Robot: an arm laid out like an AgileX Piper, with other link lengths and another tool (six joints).
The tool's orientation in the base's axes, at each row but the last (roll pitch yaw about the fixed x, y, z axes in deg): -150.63, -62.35, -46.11; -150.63, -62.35, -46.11; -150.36, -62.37, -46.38; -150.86, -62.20, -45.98; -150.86, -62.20, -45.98
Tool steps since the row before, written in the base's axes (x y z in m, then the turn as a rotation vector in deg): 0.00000, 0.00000, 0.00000, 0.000, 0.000, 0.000; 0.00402, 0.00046, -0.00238, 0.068, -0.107, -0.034; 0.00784, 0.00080, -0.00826, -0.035, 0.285, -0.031; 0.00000, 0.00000, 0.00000, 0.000, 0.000, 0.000; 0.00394, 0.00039, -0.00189, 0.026, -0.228, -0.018
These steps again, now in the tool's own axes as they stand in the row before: 0.00000, 0.00000, 0.00000, 0.000, 0.000, 0.000; -0.00097, -0.00119, 0.00444, 0.028, 0.084, 0.097; -0.00508, -0.00140, 0.01013, -0.134, -0.243, -0.080; 0.00000, 0.00000, 0.00000, 0.000, 0.000, 0.000; -0.00053, -0.00122, 0.00418, 0.069, 0.205, 0.080
